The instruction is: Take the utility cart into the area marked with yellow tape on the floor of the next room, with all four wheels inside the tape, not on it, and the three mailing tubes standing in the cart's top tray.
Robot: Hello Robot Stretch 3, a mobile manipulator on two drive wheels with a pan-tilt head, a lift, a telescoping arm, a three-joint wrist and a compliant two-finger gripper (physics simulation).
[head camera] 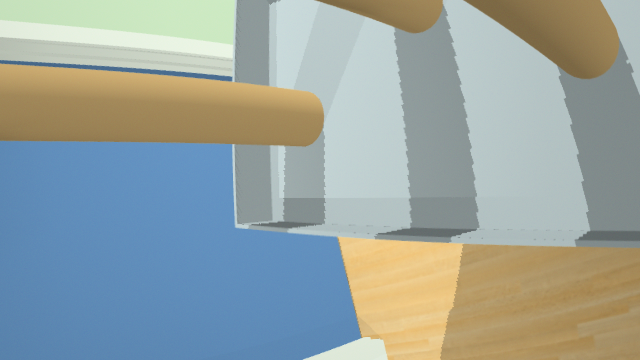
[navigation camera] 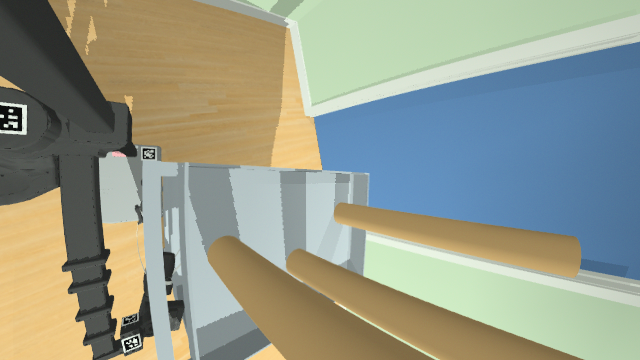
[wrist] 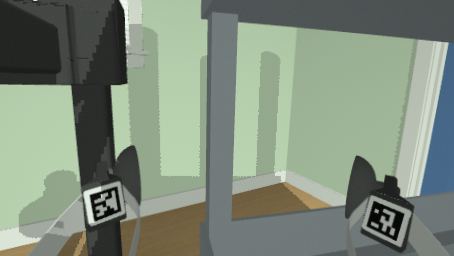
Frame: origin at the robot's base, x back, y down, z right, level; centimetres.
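Seen in the pictures: gripper, fingertip midpoint: (wrist: 241, 171).
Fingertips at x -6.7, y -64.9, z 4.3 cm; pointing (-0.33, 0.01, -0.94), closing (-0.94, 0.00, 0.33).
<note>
A point is followed by its place in that frame.
The grey utility cart (navigation camera: 152, 225) @(x -0.5, y -86.4, z 3.5 cm) (wrist: 222, 125) @(x -7.3, y -66.8, z -3.6 cm) stands beside the robot. Its top tray (head camera: 252, 190) @(x -65.8, y -83.2, z 0.6 cm) (navigation camera: 260, 200) @(x -23.7, y -79.4, z 2.4 cm) holds three tan mailing tubes. One tube (head camera: 150, 112) @(x -53.1, y -106.8, z 9.6 cm) (navigation camera: 460, 240) @(x -52.7, y -119.9, z 10.8 cm) rises near the tray's far end; a second tube (head camera: 390, 7) @(x -33.6, y -88.2, z 19.5 cm) (navigation camera: 400, 310) @(x -32.8, y -113.4, z 20.2 cm) and a third tube (head camera: 565, 30) @(x -12.4, y -96.2, z 10.3 cm) (navigation camera: 300, 320) @(x -11.9, y -110.1, z 10.6 cm) rise from the middle and near parts. My gripper (wrist: 241, 171) @(x -6.7, y -64.9, z 4.3 cm) is open, its fingers spread wide. In the wrist view an upright cart post passes between the fingers' lines of sight, beyond the tips; whether anything touches is unclear. The cart's wheels and the yellow tape do not show.
A blue floor (head camera: 125, 240) @(x -128.1, y -82.3, z -10.9 cm) (navigation camera: 475, 150) @(x -126.2, y -119.4, z -18.0 cm) meets the wood floor (head camera: 540, 310) @(x -47.1, y -0.1, z -38.6 cm) (navigation camera: 210, 90) @(x -29.9, y -0.1, z -54.9 cm) near the cart's far end. A green wall (navigation camera: 450, 45) @(x -104.8, y -111.2, z -68.8 cm) with a white-trimmed corner stands by that boundary. A black pole (wrist: 95, 130) shows left in the wrist view. The robot's dark arm (navigation camera: 80, 215) @(x 10.3, y -76.1, z 2.5 cm) extends alongside the cart.
</note>
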